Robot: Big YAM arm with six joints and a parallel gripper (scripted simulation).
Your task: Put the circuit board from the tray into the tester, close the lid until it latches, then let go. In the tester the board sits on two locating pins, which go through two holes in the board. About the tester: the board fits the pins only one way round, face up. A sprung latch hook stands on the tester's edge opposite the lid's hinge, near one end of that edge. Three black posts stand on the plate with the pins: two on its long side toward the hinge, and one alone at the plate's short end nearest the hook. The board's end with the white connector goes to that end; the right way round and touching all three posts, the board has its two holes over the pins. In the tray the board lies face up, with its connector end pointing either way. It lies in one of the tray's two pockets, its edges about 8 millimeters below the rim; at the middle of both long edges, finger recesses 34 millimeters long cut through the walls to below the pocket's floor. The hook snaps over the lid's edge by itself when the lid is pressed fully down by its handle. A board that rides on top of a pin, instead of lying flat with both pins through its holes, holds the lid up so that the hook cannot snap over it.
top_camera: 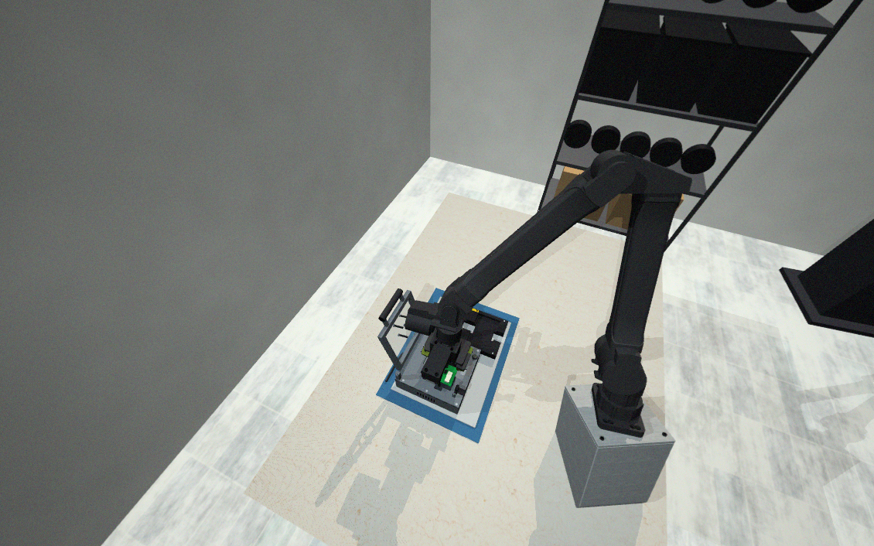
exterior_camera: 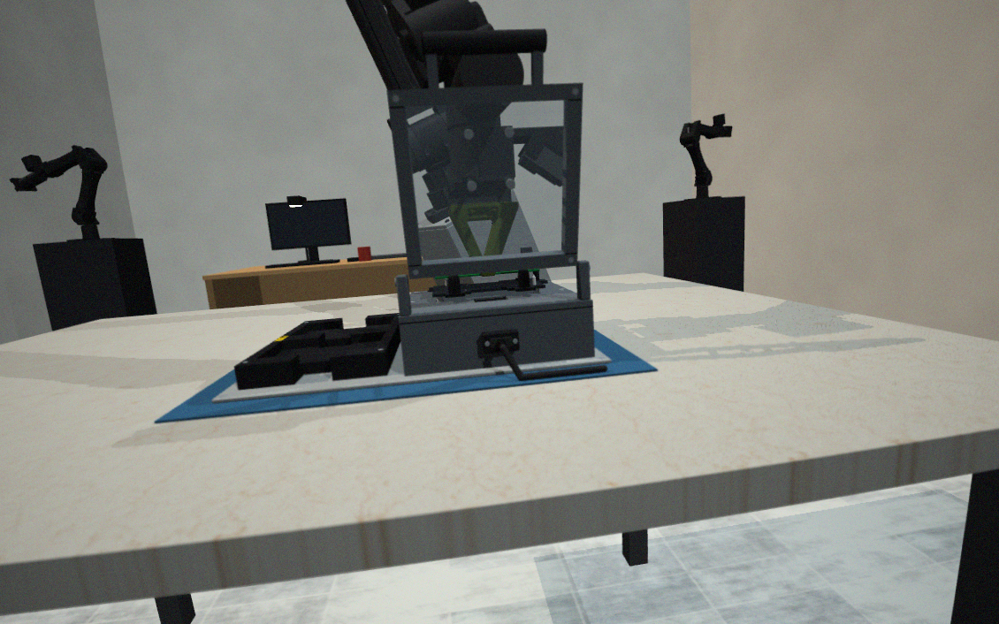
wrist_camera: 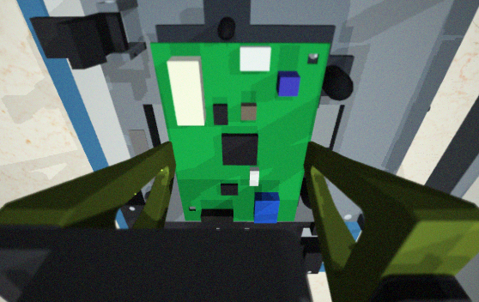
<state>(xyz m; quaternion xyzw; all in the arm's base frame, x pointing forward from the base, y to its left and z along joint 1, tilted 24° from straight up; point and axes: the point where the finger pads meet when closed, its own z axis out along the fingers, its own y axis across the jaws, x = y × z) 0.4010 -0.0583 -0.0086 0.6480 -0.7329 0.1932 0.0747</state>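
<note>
The green circuit board is right at my hand. Also, from my hand: latch hook 70 mm to the left, 50 mm behind; then dark plate 20 mm below, 10 mm ahead; then clear lid 120 mm ahead, 90 mm above, 20 mm to the right.
</note>
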